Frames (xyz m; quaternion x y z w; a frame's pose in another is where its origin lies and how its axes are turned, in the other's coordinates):
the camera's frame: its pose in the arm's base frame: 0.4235 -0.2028 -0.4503 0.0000 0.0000 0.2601 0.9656
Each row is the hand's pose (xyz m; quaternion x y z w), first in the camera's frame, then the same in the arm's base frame.
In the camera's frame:
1: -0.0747 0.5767 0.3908 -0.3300 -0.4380 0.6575 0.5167
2: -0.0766 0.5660 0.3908 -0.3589 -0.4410 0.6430 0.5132
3: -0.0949 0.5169 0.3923 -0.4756 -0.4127 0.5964 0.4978
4: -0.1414 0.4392 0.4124 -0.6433 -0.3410 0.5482 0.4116
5: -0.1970 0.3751 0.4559 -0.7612 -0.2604 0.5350 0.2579
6: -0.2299 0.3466 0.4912 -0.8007 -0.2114 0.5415 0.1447
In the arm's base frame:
1: 0.0692 0.2584 -0.0595 -0.2047 -0.5087 0.7693 0.3279
2: 0.0730 0.2481 -0.0595 -0.2318 -0.5191 0.7543 0.3283
3: 0.0818 0.1965 -0.0580 -0.3519 -0.5222 0.7053 0.3255
4: 0.0806 0.1060 -0.0379 -0.5325 -0.4966 0.6364 0.2548
5: 0.0647 0.0226 0.0056 -0.6673 -0.4494 0.5837 0.1099
6: 0.0506 -0.0186 0.0409 0.7182 0.4124 -0.5605 0.0011

